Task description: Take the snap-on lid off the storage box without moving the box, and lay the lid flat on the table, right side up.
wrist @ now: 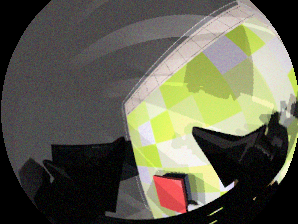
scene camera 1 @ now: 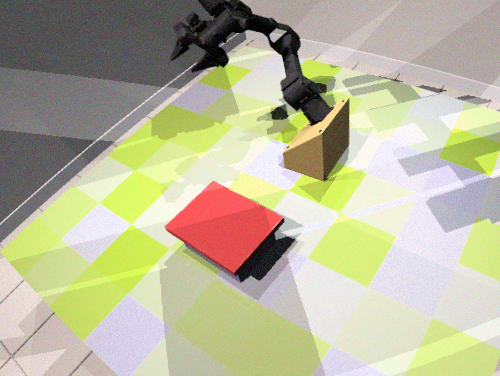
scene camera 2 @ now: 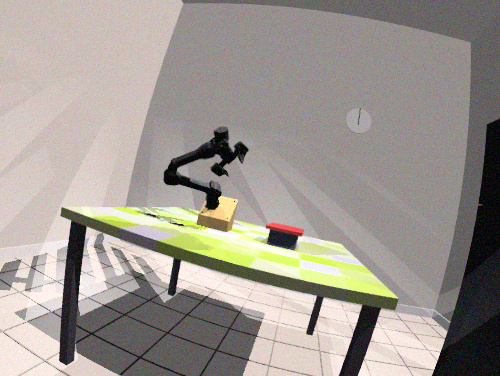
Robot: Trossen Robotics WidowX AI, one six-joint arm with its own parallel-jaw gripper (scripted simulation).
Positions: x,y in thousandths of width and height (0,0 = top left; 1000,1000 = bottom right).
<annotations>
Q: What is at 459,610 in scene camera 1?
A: A flat red lid.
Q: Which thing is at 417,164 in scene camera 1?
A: My gripper.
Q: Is my gripper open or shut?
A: Open.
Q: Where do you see a flat red lid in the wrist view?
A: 576,864
</annotations>
